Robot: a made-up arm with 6 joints. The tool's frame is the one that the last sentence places.
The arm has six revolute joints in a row. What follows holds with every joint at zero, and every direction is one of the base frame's. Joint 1 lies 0.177 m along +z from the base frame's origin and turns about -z. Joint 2 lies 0.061 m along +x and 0.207 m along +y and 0.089 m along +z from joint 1 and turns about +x. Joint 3 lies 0.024 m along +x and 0.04 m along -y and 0.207 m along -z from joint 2 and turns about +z. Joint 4 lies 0.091 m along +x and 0.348 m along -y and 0.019 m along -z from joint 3 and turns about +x. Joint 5 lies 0.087 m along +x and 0.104 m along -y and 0.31 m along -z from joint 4 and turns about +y. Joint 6 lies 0.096 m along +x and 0.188 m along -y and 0.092 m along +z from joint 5 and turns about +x. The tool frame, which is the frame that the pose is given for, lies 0.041 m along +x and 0.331 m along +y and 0.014 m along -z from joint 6; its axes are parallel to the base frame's.
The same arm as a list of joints. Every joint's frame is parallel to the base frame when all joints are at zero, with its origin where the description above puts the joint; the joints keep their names.
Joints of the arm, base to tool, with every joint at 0 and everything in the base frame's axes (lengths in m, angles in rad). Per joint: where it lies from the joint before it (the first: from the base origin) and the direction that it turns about. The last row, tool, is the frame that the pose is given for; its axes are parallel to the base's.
joint 1: origin 0 0 0.177 axis -z
joint 2: origin 0.061 0.207 0.089 axis +x
joint 3: origin 0.024 -0.04 -0.207 axis +z
joint 4: origin 0.091 -0.348 -0.019 axis +x
joint 5: origin 0.087 -0.104 -0.31 axis +y
joint 6: origin 0.096 -0.188 0.092 axis +x
tool: origin 0.041 0.331 -0.014

